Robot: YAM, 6 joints.
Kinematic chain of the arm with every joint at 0, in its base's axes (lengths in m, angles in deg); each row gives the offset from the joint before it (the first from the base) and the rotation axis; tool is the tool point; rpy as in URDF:
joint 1: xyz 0 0 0.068 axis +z
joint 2: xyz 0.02 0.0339 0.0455 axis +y
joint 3: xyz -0.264 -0.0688 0 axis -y
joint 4: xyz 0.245 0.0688 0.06 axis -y
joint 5: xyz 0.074 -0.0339 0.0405 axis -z
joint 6: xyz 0.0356 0 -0.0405 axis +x
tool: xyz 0 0 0 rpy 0 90 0
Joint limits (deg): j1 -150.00..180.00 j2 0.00..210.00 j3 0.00..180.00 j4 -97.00..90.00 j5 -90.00..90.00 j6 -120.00..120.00
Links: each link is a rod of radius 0.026 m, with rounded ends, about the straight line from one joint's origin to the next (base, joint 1, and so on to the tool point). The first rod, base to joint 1, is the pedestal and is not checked.
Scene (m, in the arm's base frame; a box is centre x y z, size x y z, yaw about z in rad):
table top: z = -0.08
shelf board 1: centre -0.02 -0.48 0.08 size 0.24 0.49 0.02 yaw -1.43
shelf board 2: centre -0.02 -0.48 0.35 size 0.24 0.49 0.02 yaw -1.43
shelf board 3: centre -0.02 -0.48 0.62 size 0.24 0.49 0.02 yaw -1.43
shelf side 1: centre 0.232 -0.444 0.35 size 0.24 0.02 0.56 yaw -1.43
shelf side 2: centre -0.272 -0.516 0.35 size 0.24 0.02 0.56 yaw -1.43
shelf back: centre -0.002 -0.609 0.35 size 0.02 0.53 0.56 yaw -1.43
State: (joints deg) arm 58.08 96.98 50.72 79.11 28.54 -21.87
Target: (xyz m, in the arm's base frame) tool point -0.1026 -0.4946 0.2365
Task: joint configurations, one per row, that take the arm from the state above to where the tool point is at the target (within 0.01 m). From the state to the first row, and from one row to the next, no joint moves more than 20 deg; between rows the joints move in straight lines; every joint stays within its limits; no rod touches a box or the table.
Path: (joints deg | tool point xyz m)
1: 39.20 96.32 48.82 78.81 29.82 -21.87 | 0.2812 0.2065 0.2903
2: 20.32 95.66 46.93 78.52 31.10 -21.87 | 0.3284 0.1020 0.2836
3: 1.44 95.00 45.03 78.22 32.37 -21.87 | 0.3386 -0.0106 0.2767
4: -17.44 94.34 43.13 77.93 33.65 -21.87 | 0.3116 -0.1186 0.2700
5: -36.32 93.68 41.24 77.63 34.93 -21.87 | 0.2516 -0.2102 0.2632
6: -55.21 93.02 39.34 77.33 36.21 -21.87 | 0.1661 -0.2760 0.2565
7: -74.09 92.36 37.44 77.04 37.48 -21.87 | 0.0657 -0.3094 0.2498
8: -92.97 91.69 35.55 76.74 38.76 -21.87 | -0.0383 -0.3078 0.2432
9: -111.85 91.03 33.65 76.44 40.04 -21.87 | -0.1340 -0.2728 0.2365
10: -107.76 103.92 51.43 73.08 37.36 -21.87 | -0.1353 -0.3515 0.2479
11: -103.67 116.80 69.21 69.71 34.67 -21.87 | -0.1247 -0.4269 0.2476
12: -99.58 129.68 87.00 66.35 31.99 -21.87 | -0.1026 -0.4946 0.2365

